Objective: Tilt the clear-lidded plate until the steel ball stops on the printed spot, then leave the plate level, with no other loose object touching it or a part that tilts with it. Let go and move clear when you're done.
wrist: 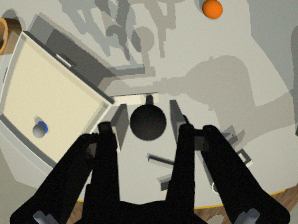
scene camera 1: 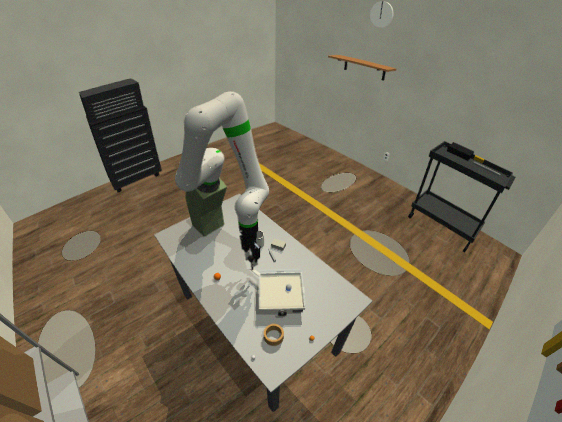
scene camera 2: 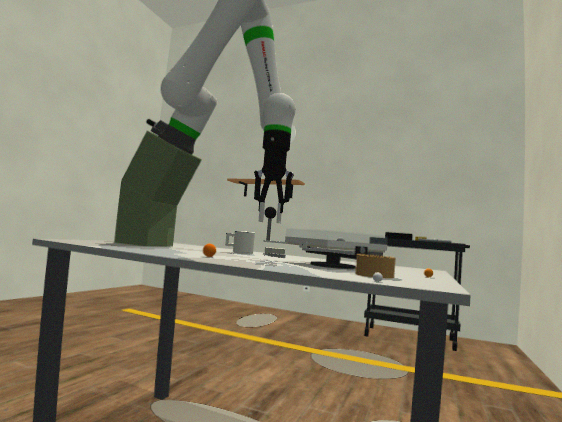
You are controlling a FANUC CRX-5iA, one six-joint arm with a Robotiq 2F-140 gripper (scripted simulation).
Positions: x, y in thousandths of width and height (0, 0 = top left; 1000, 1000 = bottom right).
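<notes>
The robot's gripper (scene camera 2: 480, 527) is visible, and the wrist view shows it too (wrist: 498, 498).
</notes>
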